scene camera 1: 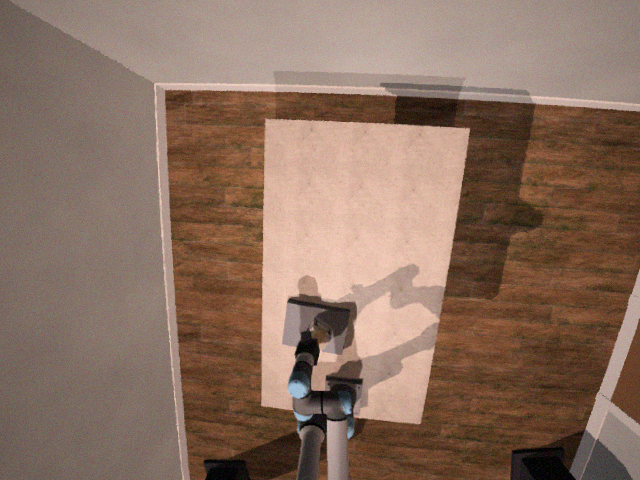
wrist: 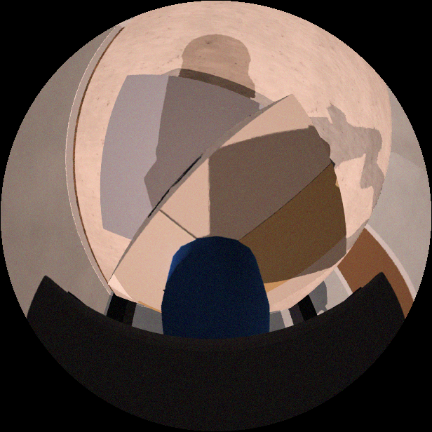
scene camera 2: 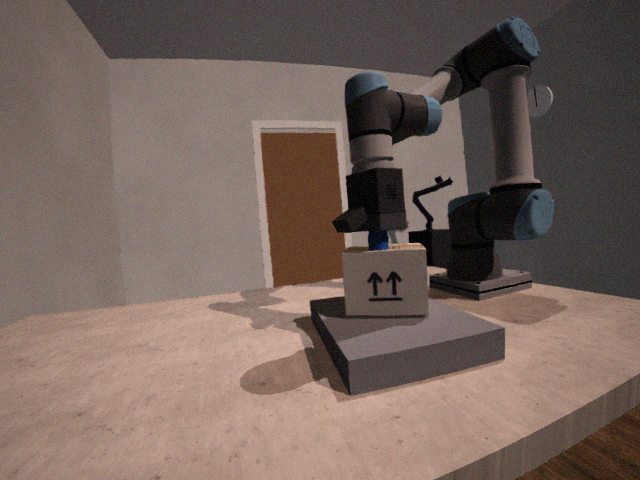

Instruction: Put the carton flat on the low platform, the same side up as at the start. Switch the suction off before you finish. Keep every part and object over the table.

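Pixels of known places: end effector, tool point: (scene camera 2: 379,255); arm's base, origin of the base link: (scene camera 2: 474,275).
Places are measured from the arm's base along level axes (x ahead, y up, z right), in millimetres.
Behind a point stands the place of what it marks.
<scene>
The carton (scene camera 1: 322,334) @[y 126, x 454, z -34 mm] (scene camera 2: 356,284) @[y 70, x 475, z -89 mm] (wrist: 270,185) is upright and looks level, with its two printed arrows pointing up in the second scene view. Its underside is at or very close to the top of the low grey platform (scene camera 1: 295,321) @[y 7, x 468, z -181 mm] (scene camera 2: 444,330) @[y 7, x 412, z -220 mm] (wrist: 125,150), towards the side nearer the robot base; whether a thin gap is left I cannot tell. My gripper's blue suction cup (scene camera 2: 378,242) (wrist: 215,290) is pressed on the carton's top and holds it. The cup's contact face is hidden. In the first scene view the wrist covers part of the carton.
The robot base (scene camera 2: 480,284) @[y -2, x 85, z -73 mm] stands on the table (scene camera 1: 361,206) @[y -42, x 998, z 218 mm] (scene camera 2: 180,387) @[y -41, x 771, z -56 mm] behind the platform, to the right in the second scene view. The table's edge (scene camera 2: 568,418) @[y -47, x 416, z -385 mm] runs along the lower right there. A door (scene camera 2: 302,206) is in the far wall.
</scene>
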